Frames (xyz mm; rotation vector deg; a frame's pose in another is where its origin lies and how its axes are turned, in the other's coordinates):
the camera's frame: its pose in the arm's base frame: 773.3 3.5 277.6 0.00 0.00 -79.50
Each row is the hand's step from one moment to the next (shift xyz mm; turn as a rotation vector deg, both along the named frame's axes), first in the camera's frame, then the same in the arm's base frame.
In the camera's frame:
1: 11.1 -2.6 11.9 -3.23 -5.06 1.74
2: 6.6 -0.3 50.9 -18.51 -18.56 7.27
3: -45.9 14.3 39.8 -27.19 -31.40 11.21
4: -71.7 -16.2 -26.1 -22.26 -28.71 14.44
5: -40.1 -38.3 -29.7 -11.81 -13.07 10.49
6: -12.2 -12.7 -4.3 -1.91 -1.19 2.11
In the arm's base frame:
1: -0.5 -11.4 11.9 -5.56 2.25 1.74
2: 0.9 -6.5 50.9 -21.62 14.82 7.27
3: 5.7 47.7 39.8 -35.83 21.01 11.21
4: -29.0 67.5 -26.1 -32.29 16.66 14.44
5: -45.0 32.4 -29.7 -15.00 9.23 10.49
6: -14.7 9.7 -4.3 -1.52 1.66 2.11

